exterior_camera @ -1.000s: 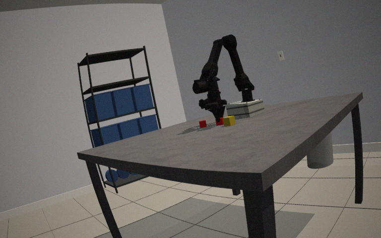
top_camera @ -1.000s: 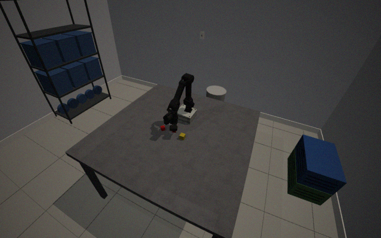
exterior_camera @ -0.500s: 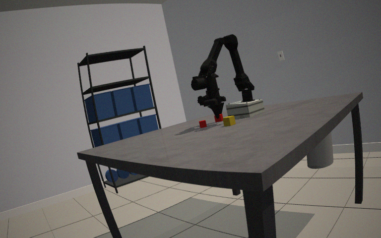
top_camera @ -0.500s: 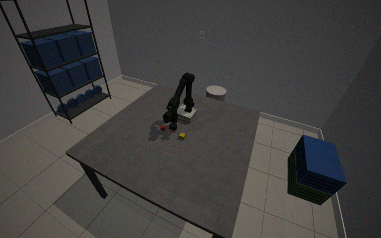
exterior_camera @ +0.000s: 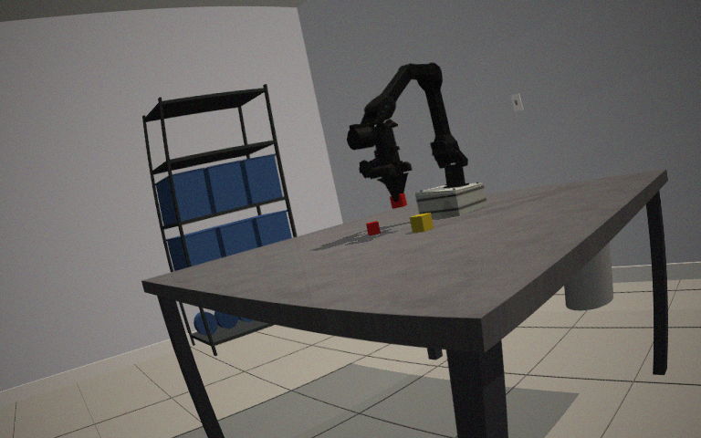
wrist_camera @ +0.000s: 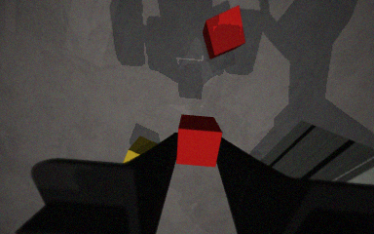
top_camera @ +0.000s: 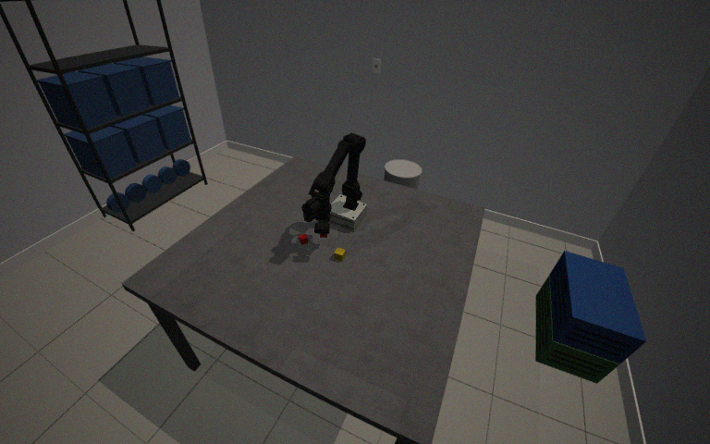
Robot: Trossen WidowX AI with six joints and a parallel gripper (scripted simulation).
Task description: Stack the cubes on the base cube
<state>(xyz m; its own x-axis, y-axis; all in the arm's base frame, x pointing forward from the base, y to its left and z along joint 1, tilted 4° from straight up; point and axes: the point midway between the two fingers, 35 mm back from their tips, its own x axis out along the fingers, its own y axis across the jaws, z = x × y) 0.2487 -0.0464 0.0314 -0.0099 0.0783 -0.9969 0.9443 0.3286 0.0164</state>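
My gripper tip is 10 cm to the right of the yellow cube, 6 cm above it and 5 cm short of it. Round my gripper tip: red cube right at my gripper tip.
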